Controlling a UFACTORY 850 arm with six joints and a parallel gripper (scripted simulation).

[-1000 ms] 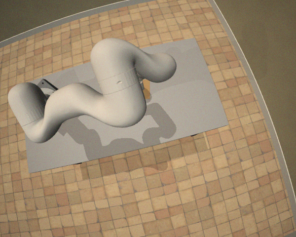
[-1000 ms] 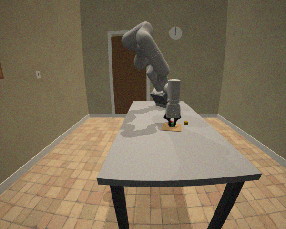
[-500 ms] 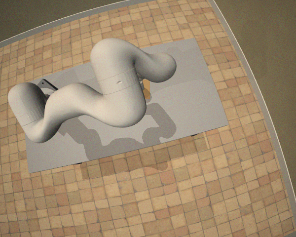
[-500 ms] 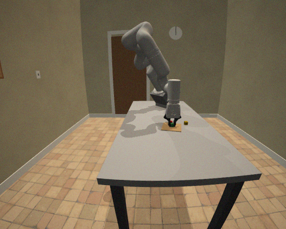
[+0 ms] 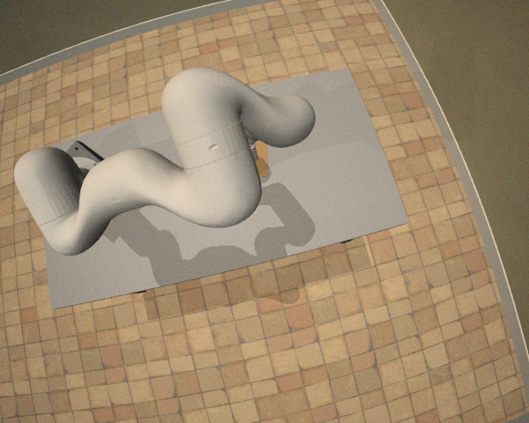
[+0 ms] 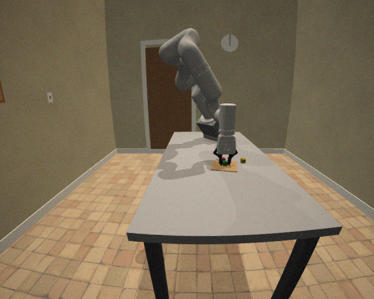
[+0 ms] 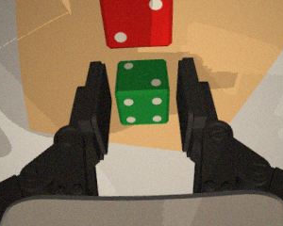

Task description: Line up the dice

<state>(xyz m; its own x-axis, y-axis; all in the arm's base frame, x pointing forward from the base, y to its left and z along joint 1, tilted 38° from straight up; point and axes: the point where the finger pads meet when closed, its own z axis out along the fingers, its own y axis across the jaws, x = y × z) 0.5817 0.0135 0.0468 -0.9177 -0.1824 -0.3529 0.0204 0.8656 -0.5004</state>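
Now: hand 10 mm above the green die. Also, from my hand: red die (50 mm behind, 10 mm below); yellow die (120 mm to the left, 40 mm behind, 10 mm below); mat (20 mm below).
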